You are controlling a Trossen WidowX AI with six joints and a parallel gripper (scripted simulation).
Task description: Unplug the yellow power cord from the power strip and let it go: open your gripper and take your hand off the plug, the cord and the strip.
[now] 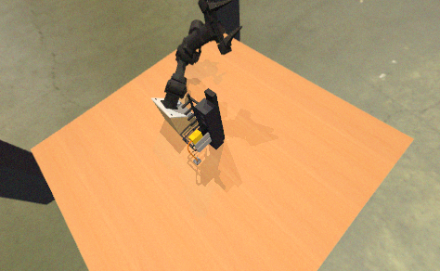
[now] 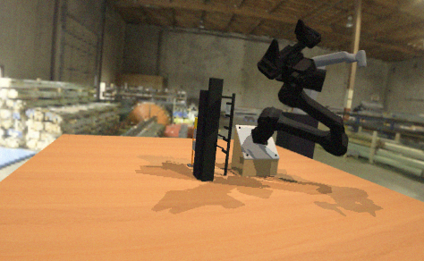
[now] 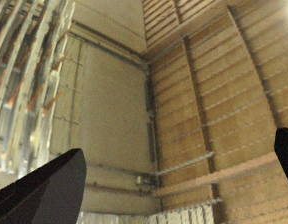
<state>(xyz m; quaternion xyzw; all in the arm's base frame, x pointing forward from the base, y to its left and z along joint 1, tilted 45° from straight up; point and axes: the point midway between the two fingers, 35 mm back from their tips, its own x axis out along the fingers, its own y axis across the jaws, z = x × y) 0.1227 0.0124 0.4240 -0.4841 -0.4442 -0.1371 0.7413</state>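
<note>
Right now my gripper tip is 13 cm short of the yellow plug, 31 cm to the left of it and 27 cm above it.
</note>
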